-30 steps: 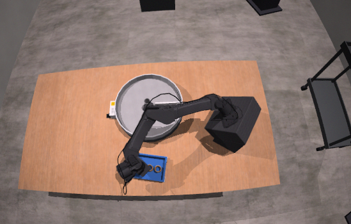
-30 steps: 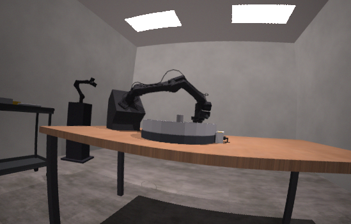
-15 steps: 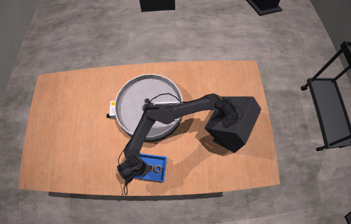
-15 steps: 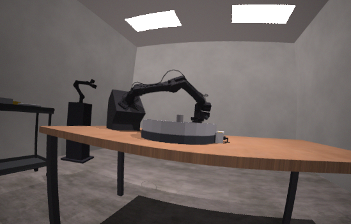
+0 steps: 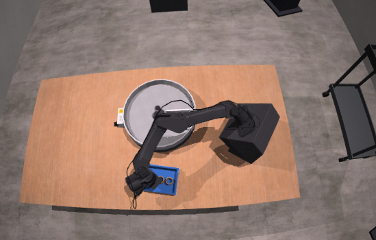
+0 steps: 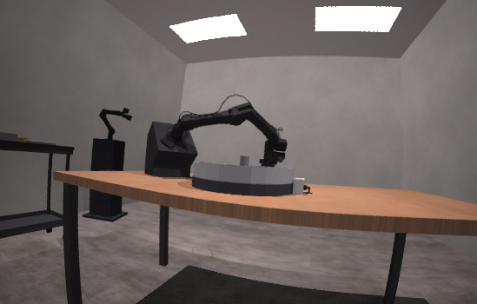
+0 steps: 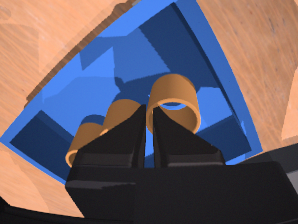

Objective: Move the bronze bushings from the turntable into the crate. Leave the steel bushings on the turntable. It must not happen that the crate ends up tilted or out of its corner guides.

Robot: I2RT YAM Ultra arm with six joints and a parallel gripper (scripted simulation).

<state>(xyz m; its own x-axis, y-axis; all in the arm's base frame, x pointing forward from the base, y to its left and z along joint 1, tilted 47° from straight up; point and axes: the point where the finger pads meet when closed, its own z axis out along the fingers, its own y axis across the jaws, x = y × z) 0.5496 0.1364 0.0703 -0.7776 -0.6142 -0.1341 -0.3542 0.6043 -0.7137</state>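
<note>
Now: hand 30 mm past the blue crate, 20 mm above it and 10 mm to the right of it. Round my hand: round grey turntable 350 mm to the right, 160 mm behind, 10 mm above.
</note>
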